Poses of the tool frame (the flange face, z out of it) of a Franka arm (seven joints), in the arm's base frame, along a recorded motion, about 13 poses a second.
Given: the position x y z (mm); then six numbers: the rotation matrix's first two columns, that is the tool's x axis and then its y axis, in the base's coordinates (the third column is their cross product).
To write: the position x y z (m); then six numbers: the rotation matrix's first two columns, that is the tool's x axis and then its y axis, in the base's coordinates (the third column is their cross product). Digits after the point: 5 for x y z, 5 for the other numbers.
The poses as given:
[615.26, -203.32, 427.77, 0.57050, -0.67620, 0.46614, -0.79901, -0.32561, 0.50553]
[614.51, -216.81, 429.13, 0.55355, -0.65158, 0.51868, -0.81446, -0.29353, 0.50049]
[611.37, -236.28, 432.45, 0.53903, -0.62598, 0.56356, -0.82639, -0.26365, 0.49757]
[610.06, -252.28, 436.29, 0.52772, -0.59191, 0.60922, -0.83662, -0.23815, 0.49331]
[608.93, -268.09, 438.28, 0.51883, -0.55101, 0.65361, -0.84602, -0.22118, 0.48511]
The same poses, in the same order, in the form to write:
[0.61526, -0.20332, 0.42777, 0.57050, -0.67620, 0.46614, -0.79901, -0.32561, 0.50553]
[0.61451, -0.21681, 0.42913, 0.55355, -0.65158, 0.51868, -0.81446, -0.29353, 0.50049]
[0.61137, -0.23628, 0.43245, 0.53903, -0.62598, 0.56356, -0.82639, -0.26365, 0.49757]
[0.61006, -0.25228, 0.43629, 0.52772, -0.59191, 0.60922, -0.83662, -0.23815, 0.49331]
[0.60893, -0.26809, 0.43828, 0.51883, -0.55101, 0.65361, -0.84602, -0.22118, 0.48511]

